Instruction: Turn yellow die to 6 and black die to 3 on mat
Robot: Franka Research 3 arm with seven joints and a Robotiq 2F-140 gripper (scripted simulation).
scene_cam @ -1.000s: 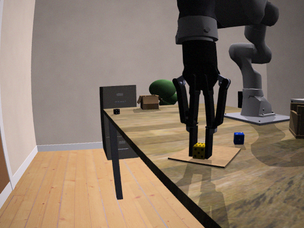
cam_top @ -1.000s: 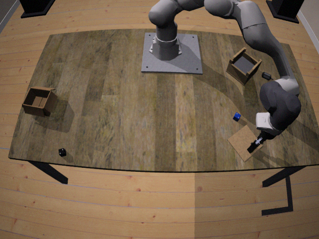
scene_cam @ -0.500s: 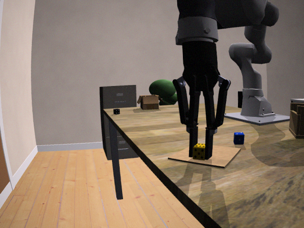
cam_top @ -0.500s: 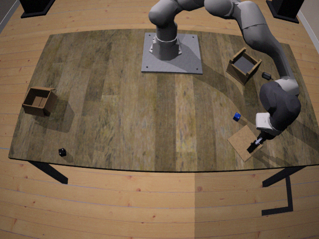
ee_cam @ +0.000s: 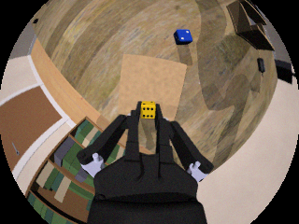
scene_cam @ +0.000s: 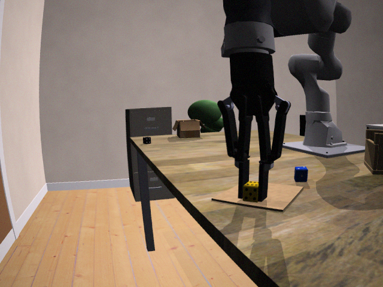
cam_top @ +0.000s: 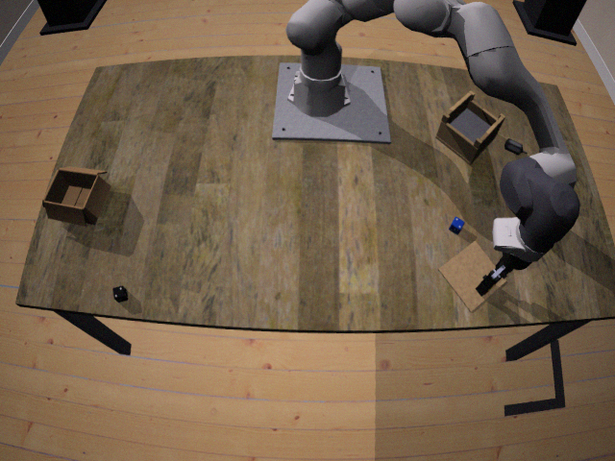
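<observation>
Right now the yellow die is 2 cm below my hand. From my hand the other things lie so: tan mat (4 cm below, 3 cm to the right, 3 cm behind); blue die (17 cm behind, 7 cm to the right, 3 cm below); wooden crate (48 cm behind, 1 cm to the left, 1 cm above).
</observation>
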